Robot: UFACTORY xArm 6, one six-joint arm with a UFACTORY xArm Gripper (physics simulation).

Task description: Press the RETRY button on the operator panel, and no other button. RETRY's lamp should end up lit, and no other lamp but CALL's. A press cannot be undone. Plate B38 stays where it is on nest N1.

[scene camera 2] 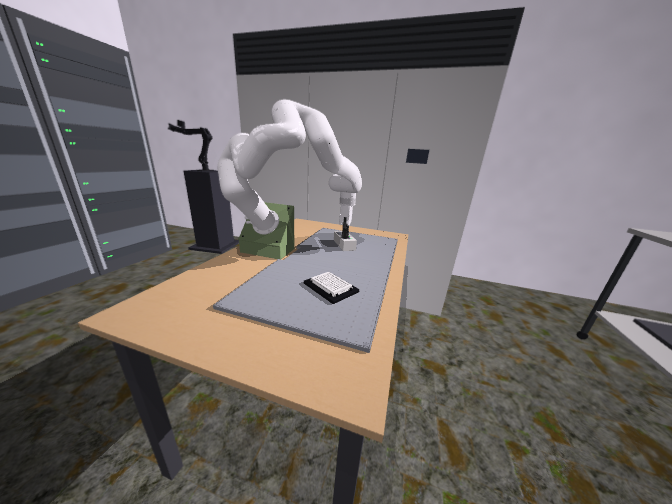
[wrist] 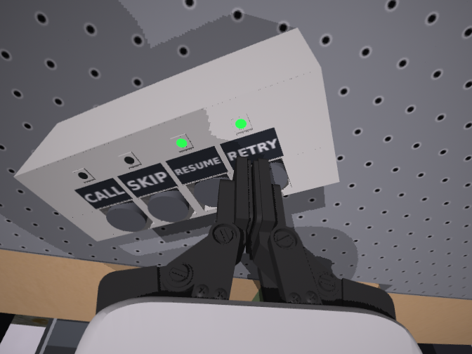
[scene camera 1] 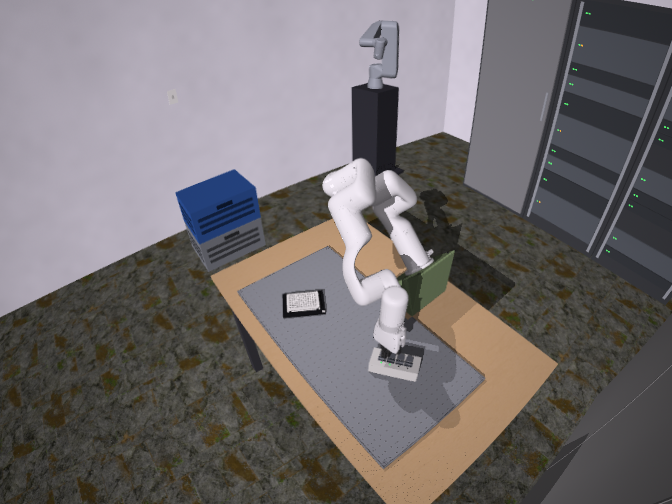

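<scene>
The white operator panel lies on the grey board. In the wrist view the RETRY lamp and the RESUME lamp are lit green; the SKIP lamp and the CALL lamp are dark. My gripper is shut and empty, its tips at the RETRY label's lower edge. The fingers partly hide the RETRY button and the RESUME button; contact cannot be told. White plate B38 sits on black nest N1.
The SKIP button and CALL button are to the left of the fingers in the wrist view. A green bracket stands beside the grey board on the wooden table.
</scene>
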